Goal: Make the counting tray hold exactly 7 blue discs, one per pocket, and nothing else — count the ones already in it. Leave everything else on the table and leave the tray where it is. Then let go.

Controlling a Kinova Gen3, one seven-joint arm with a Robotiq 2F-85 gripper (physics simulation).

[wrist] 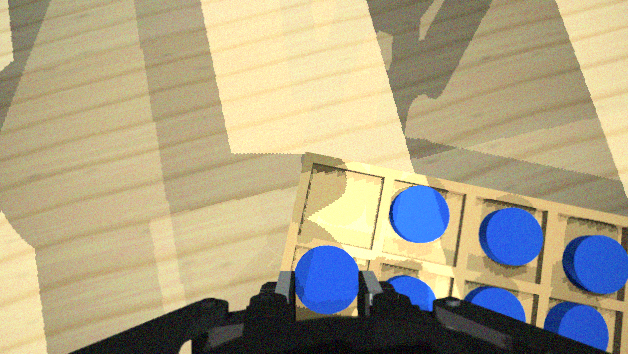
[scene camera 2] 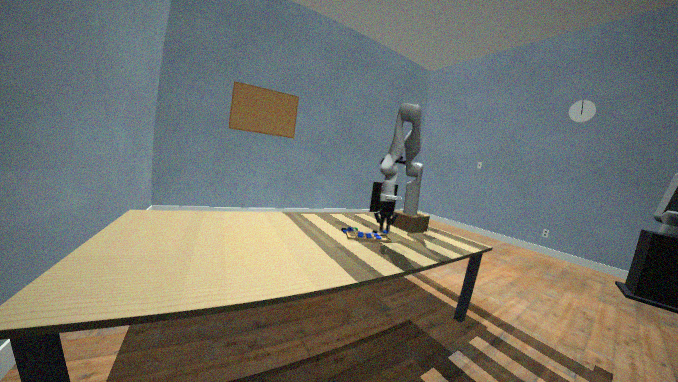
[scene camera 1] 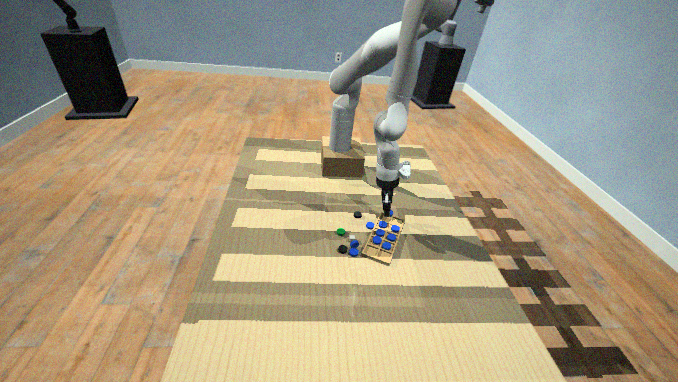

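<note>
My gripper (wrist: 326, 292) (scene camera 1: 387, 211) (scene camera 2: 384, 227) is shut on a blue disc (wrist: 326, 268) (scene camera 1: 390, 213). It holds the disc low over the corner pocket at the far end of the wooden counting tray (wrist: 468, 228) (scene camera 1: 377, 257) (scene camera 2: 362, 237). The corner pocket (wrist: 342, 206) next to it is empty. Several blue discs sit one per pocket in the tray, among them three (wrist: 419, 213) (wrist: 511, 235) (wrist: 596, 264) in one row. The pockets at the tray's near end look empty in the scene camera 1 view.
Left of the tray lie loose blue discs (scene camera 1: 369, 225) (scene camera 1: 354, 242) (scene camera 1: 353, 252), two black discs (scene camera 1: 357, 214) (scene camera 1: 342, 248), a green disc (scene camera 1: 340, 231) and a small grey block (scene camera 1: 351, 236). The arm's wooden base block (scene camera 1: 342, 161) stands behind them.
</note>
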